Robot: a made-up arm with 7 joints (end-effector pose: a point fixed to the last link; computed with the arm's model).
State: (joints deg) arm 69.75 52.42 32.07 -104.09 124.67 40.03 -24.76
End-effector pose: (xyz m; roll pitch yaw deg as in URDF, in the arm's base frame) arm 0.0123 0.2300 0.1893 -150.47 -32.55 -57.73
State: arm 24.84 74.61 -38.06 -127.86 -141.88 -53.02 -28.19
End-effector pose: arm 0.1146 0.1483 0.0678 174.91 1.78 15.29
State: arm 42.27 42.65 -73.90 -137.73 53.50 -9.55 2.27
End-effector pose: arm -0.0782 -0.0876 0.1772 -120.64 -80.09 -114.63
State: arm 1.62 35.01 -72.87 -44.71 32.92 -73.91 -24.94
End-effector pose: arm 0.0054 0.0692 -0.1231 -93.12 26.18 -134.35
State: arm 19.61 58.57 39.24 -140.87 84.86 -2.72 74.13
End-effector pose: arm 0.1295 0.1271 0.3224 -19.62 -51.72 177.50
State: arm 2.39 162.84 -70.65 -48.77 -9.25 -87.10 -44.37
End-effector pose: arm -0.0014 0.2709 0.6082 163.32 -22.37 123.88
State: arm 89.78 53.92 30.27 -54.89 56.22 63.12 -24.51
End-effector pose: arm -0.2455 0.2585 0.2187 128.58 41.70 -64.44
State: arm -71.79 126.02 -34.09 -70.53 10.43 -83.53 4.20
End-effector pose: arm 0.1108 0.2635 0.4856 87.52 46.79 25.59
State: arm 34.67 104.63 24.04 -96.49 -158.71 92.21 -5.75
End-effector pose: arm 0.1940 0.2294 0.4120 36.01 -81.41 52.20
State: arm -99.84 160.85 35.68 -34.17 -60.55 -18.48 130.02
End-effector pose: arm -0.3837 0.2154 0.3741 39.61 -32.32 -64.56
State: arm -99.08 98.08 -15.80 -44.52 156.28 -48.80 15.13
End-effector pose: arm 0.0472 0.3490 0.5530 67.83 -4.98 -171.57
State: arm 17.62 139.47 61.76 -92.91 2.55 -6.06 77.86
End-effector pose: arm 0.2484 0.0112 0.5736 -54.30 60.58 -105.37
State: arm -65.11 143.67 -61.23 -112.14 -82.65 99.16 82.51
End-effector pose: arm 0.0431 0.2387 0.4682 26.85 -15.97 9.22
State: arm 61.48 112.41 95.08 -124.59 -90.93 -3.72 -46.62
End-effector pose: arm 0.2530 0.0933 0.5294 33.62 -78.88 100.98
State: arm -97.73 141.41 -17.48 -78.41 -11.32 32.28 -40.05
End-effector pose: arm -0.1244 0.2928 0.5250 -24.44 19.29 79.28
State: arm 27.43 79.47 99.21 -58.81 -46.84 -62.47 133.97
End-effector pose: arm 0.0238 0.3960 0.4352 -58.24 -1.85 -92.03
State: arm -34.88 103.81 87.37 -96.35 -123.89 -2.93 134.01
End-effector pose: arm -0.1319 0.2090 0.5723 25.93 -23.67 -21.71
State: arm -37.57 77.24 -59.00 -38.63 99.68 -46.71 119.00
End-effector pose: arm 0.2509 0.3504 0.2130 38.56 -55.00 164.78
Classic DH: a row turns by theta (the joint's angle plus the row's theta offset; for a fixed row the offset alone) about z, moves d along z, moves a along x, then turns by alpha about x. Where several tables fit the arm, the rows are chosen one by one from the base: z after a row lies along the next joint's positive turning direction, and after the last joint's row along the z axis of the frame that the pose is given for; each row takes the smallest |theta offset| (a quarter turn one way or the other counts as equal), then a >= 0, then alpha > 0; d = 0 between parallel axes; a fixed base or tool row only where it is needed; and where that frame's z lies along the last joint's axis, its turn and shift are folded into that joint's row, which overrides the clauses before.
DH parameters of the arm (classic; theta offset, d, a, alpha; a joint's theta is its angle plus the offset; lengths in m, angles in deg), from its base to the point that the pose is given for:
base (fixed): 0 0.2836 0.022 -70
joint 1: -90 -0.0069 0.0073 -90
joint 2: 70 -0.026 -0.026 90
joint 3: 90 -0.243 0.023 -90
joint 4: 0 -0.012 -0.039 90
joint 5: 0 -0.18 0.007 -90
joint 6: 0 -0.036 -0.022 90
joint 7: -84.81 0 0.0221 180
tool (fixed): 5.19 0.042 0 0

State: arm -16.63 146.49 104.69 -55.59 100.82 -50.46 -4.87
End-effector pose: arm -0.1928 0.0148 0.6690 71.77 24.64 -107.22
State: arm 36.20 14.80 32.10 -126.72 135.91 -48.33 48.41
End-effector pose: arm 0.0360 0.2153 0.1540 91.92 -23.69 162.14
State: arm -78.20 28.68 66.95 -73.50 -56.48 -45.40 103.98
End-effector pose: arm 0.3409 0.2111 0.4097 7.53 -3.52 -126.31
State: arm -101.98 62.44 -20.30 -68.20 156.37 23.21 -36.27
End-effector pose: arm 0.2125 0.0836 0.5628 -41.92 1.18 -165.94
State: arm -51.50 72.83 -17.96 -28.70 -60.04 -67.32 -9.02
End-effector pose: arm 0.2857 0.3738 0.2151 130.72 50.80 100.67
